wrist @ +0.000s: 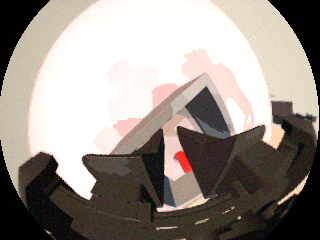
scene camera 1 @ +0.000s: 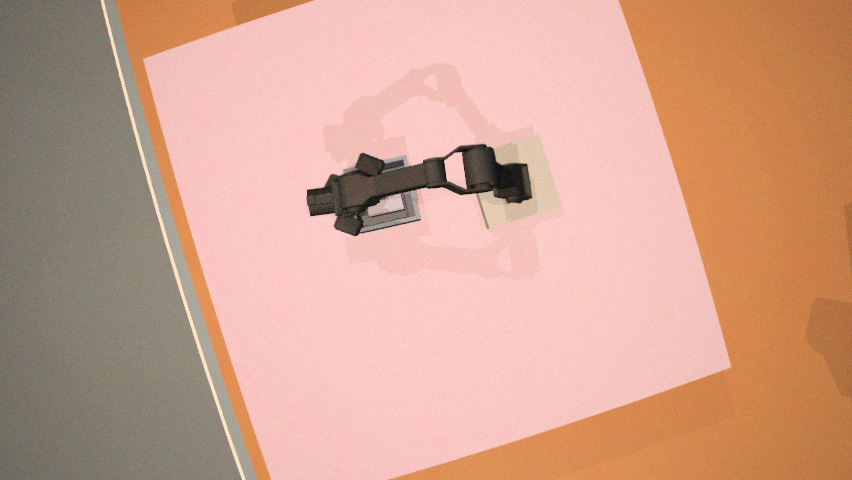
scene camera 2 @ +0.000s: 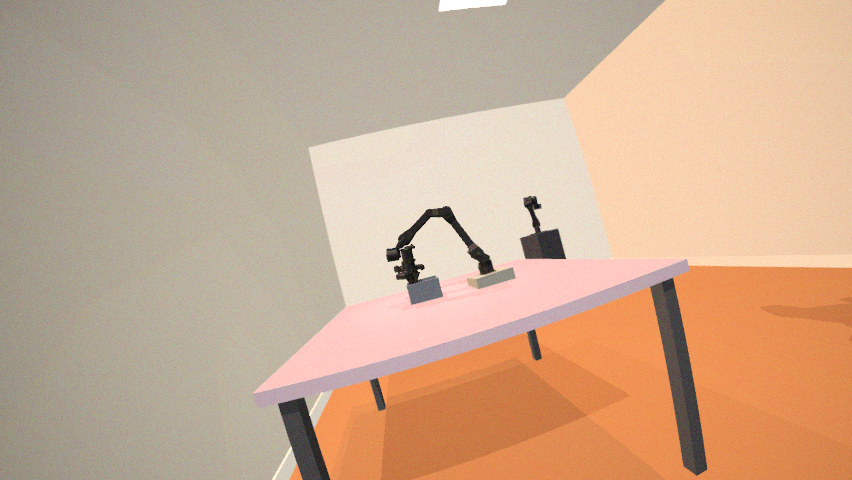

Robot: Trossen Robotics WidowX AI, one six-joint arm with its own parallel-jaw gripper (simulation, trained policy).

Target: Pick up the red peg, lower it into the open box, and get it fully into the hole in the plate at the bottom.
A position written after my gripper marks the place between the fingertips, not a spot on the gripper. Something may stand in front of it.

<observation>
In view: my gripper point(scene camera 1: 361, 193), a grey box point(scene camera 1: 411, 214) and a plate point(wrist: 173, 170).
The grey box is seen too in the wrist view point(wrist: 199, 101) and in scene camera 2 point(scene camera 2: 427, 289). My gripper shows as well in the wrist view point(wrist: 169, 130). Scene camera 2 misses the plate, which is hidden by the grey box.
</observation>
